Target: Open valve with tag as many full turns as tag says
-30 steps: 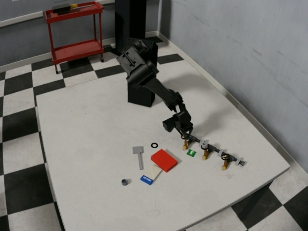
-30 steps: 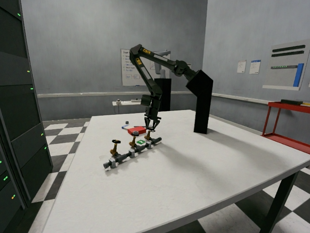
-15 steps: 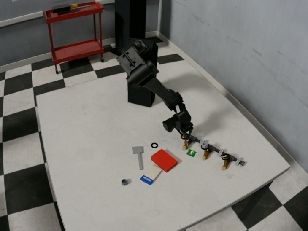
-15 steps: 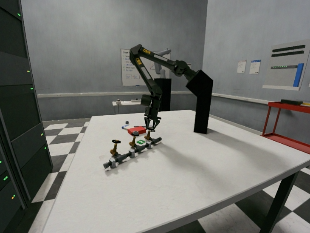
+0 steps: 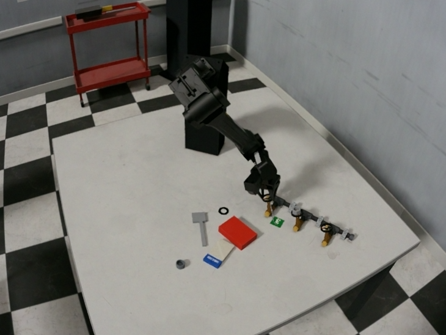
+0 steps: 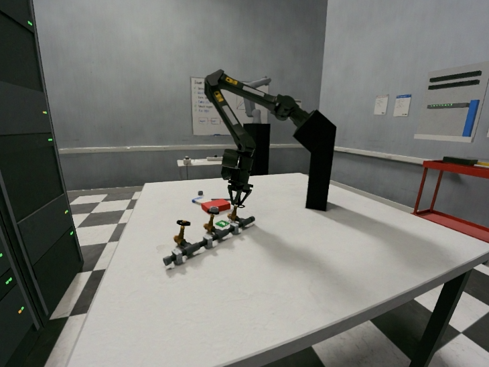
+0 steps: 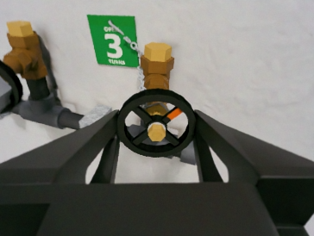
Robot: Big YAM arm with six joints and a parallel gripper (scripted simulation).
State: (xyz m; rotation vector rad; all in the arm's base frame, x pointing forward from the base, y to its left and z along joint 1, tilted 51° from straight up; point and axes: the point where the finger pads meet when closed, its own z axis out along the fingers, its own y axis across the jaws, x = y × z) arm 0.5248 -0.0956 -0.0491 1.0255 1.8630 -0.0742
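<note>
Right now my hand is 7 cm short of the green tag, 2 cm to the left of it and 8 cm above it. The rest, counted from my hand: grey t-shaped tool (13 cm behind, 23 cm to the right, 7 cm below); then card (1 cm ahead, 28 cm to the right, 7 cm below); then red box (16 cm to the right, 7 cm below).
</note>
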